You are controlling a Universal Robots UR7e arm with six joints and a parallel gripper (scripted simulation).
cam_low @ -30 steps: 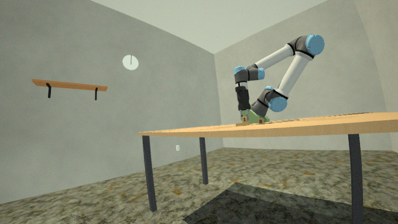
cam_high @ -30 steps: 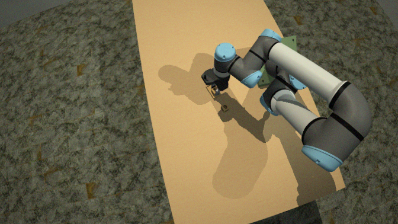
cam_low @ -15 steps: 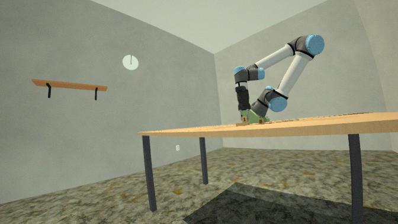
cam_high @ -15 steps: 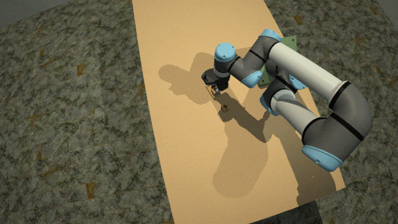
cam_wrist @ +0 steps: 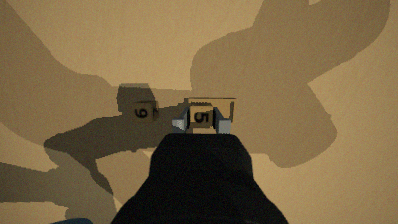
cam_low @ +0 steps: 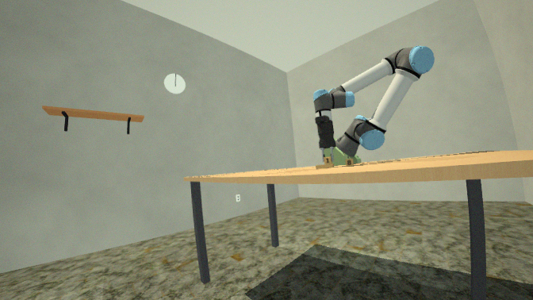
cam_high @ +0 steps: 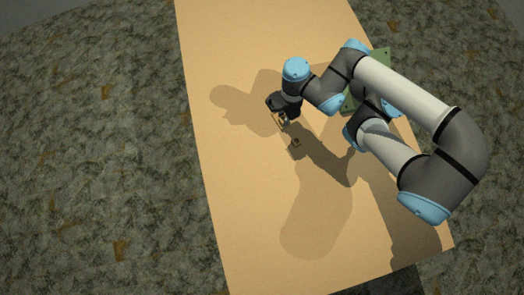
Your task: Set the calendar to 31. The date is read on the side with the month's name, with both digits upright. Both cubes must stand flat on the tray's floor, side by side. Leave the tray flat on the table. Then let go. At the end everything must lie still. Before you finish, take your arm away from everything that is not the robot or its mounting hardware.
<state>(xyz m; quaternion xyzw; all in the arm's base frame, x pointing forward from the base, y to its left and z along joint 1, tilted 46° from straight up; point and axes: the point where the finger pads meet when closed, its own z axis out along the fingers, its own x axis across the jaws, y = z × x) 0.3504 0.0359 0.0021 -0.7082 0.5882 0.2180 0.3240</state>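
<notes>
Right now the wooden tray is 40 mm below my hand and 20 mm to the right of it.
</notes>
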